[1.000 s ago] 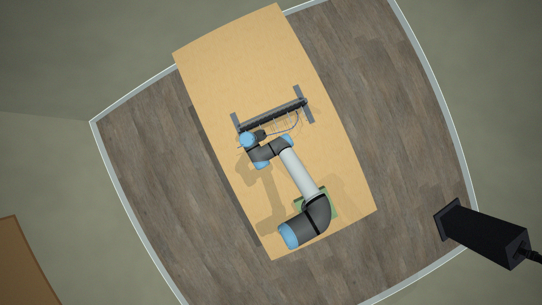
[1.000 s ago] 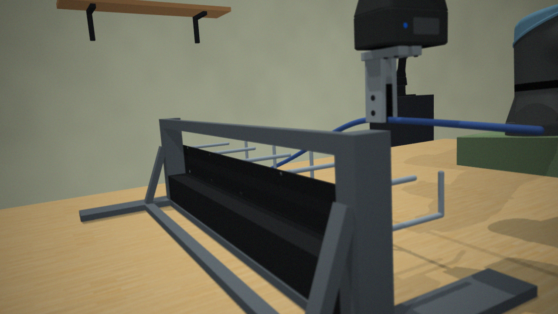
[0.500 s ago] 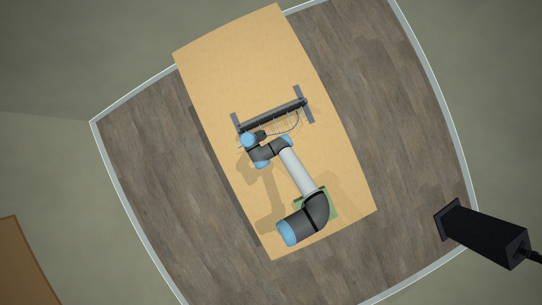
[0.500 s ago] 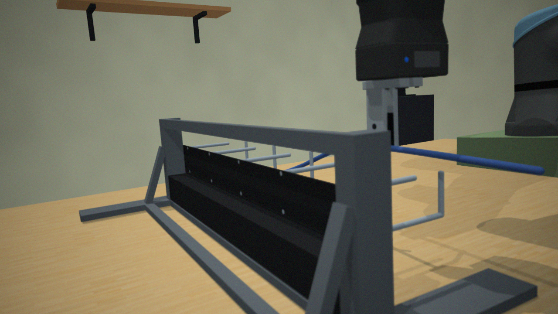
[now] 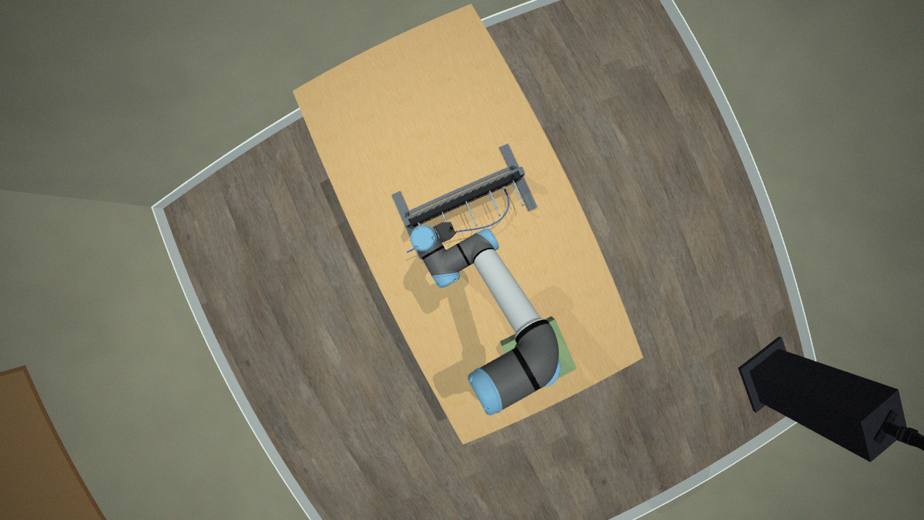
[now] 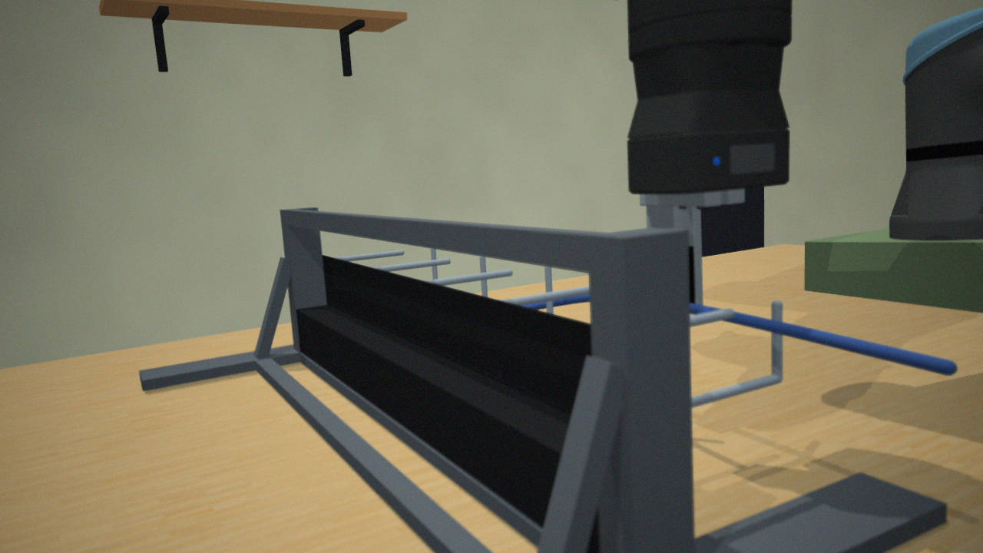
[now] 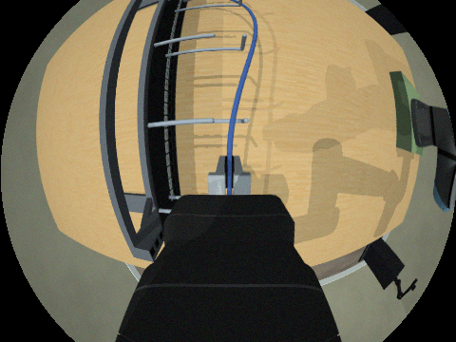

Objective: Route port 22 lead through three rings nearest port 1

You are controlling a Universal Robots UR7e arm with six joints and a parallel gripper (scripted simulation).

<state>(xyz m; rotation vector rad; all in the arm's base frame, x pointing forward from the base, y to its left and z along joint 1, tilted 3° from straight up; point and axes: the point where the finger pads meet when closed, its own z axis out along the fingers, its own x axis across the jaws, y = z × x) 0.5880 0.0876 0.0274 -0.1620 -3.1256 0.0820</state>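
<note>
The grey rack lies 160 mm to the right of my hand, 90 mm ahead of it and 40 mm below it.
</note>
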